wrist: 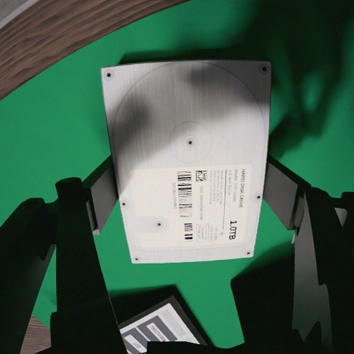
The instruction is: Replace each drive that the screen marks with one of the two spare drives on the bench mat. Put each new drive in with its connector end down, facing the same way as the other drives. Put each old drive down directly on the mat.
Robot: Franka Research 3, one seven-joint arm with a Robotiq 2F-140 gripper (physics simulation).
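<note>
A silver hard drive (187, 150) with a white 1.0TB label lies face up, its long sides running roughly up and down the view. My gripper (188, 168) is shut on this drive, with one finger pad against each long side, a little below its middle. The green bench mat (55, 135) shows around and beneath the drive. Part of the screen (165, 327) shows at the bottom, tilted, cut off by the gripper's dark parts; which bays it marks cannot be read here.
A dark box-like object (265, 295) stands at the lower right, partly hidden behind the right finger. The wooden table edge (65, 42) curves across the upper left, beyond the mat. Dark shadows fall on the mat at the upper right.
</note>
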